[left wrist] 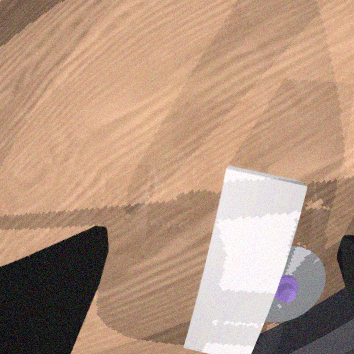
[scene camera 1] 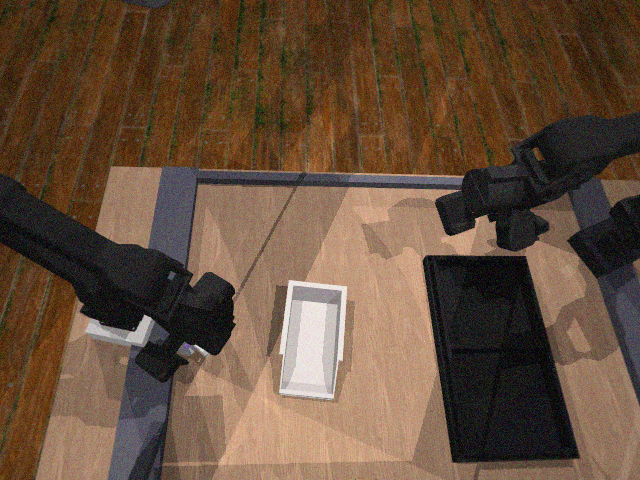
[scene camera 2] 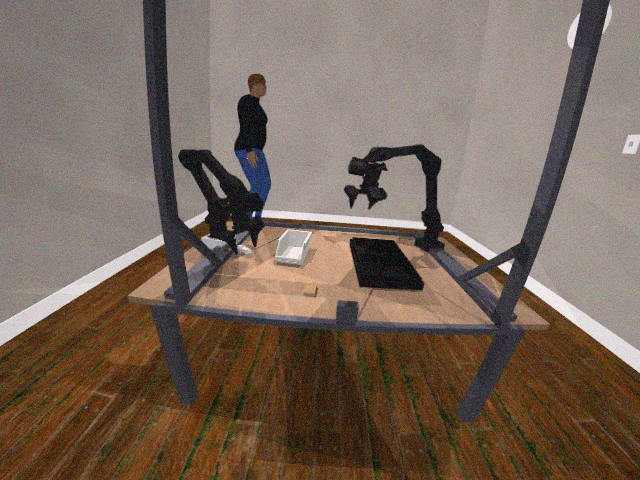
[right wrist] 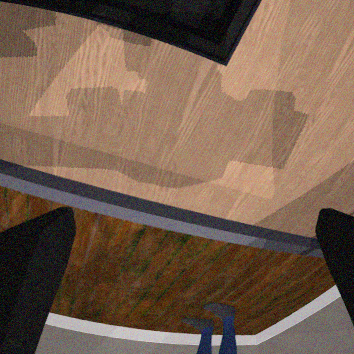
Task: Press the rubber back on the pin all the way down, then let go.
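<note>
A small purple rubber back sits at the middle of a round grey disc, the pin; how far down it sits cannot be told. A long white block stands beside the disc and overlaps its edge in the left wrist view. My left gripper is open and empty, low over the table, with the block and disc showing between its spread fingers, the disc nearer the right finger in that view. My right gripper is open and empty, high above the table's back.
A white bin stands mid-table. A large black tray lies to its right. A white box shows partly under the left arm. A small yellowish block lies near the front edge. A person stands behind.
</note>
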